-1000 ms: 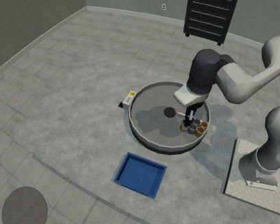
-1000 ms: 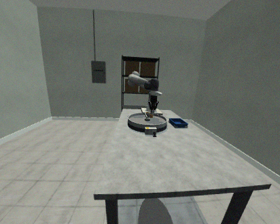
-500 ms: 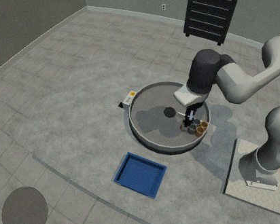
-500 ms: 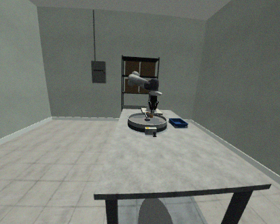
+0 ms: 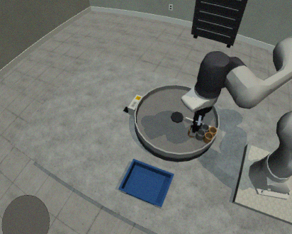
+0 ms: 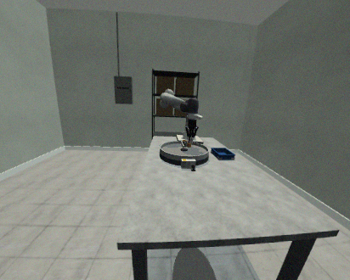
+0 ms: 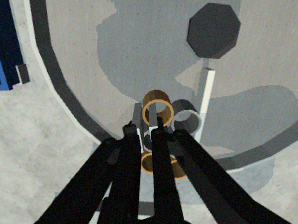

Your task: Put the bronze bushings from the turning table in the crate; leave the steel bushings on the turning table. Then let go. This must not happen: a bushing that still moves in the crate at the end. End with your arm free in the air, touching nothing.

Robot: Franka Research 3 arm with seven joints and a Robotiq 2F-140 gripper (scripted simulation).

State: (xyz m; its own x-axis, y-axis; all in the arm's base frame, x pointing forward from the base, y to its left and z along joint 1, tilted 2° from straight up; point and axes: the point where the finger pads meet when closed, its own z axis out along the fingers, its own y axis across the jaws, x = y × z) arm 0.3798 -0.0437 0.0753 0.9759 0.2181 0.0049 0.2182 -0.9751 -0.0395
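The blue crate is 280 mm to the left of my hand, 90 mm below it and 90 mm ahead of it. Also, from my hand: round grey turning table (100 mm ahead, 70 mm to the right, 60 mm below).
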